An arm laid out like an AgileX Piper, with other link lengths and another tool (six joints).
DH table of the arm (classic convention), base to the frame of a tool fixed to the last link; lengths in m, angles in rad. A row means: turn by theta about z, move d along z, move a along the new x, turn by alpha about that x. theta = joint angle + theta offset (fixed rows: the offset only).
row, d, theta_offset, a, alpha
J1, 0.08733, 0, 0, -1.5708
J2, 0, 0.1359, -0.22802, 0
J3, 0, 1.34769, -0.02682, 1.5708
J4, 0.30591, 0, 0, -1.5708
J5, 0, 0, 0, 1.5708
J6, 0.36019, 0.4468, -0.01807, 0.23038
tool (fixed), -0.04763, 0, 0, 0
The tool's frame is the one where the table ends.
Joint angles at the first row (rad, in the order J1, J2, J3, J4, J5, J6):
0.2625, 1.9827, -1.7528, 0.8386, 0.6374, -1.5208
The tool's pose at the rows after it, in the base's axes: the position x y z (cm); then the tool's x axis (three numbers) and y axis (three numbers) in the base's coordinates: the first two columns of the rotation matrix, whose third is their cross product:
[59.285 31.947 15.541 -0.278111 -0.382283 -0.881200 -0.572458 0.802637 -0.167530]
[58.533 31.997 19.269 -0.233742 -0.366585 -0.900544 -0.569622 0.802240 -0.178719]
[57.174 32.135 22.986 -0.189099 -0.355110 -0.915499 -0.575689 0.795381 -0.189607]
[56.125 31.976 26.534 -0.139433 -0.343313 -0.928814 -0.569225 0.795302 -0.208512]
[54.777 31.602 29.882 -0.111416 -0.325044 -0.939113 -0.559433 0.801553 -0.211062]
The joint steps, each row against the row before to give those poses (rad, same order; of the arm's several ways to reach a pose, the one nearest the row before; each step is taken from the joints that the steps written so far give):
0.0000, -0.0528, 0.0000, 0.0038, 0.0041, 0.0038
0.0000, -0.0586, 0.0000, 0.0043, 0.0106, 0.0024
0.0000, -0.0638, 0.0000, 0.0020, 0.0253, 0.0040
0.0000, -0.0581, 0.0001, 0.0000, 0.0065, 0.0000
0.0000, -0.0628, 0.0000, -0.0193, 0.0145, 0.0376

